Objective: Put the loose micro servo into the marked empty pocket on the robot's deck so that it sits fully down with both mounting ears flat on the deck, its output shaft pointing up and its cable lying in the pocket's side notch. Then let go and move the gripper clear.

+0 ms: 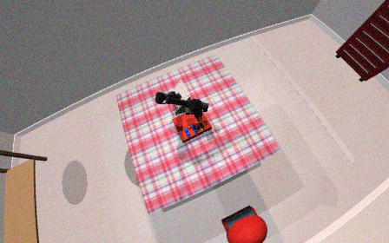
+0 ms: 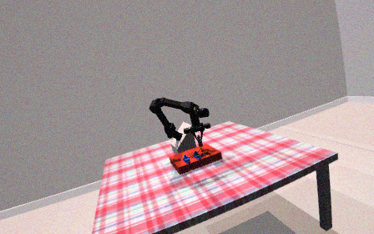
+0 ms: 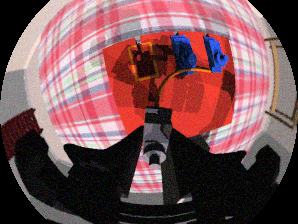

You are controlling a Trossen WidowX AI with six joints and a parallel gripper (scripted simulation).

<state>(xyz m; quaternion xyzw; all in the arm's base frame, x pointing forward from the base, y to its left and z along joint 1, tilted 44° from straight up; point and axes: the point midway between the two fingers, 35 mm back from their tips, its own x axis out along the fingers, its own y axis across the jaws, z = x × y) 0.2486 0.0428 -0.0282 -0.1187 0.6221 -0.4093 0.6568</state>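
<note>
My gripper tip is now 10 cm above the red robot deck, 7 cm to the left of it and 2 cm past it.
</note>
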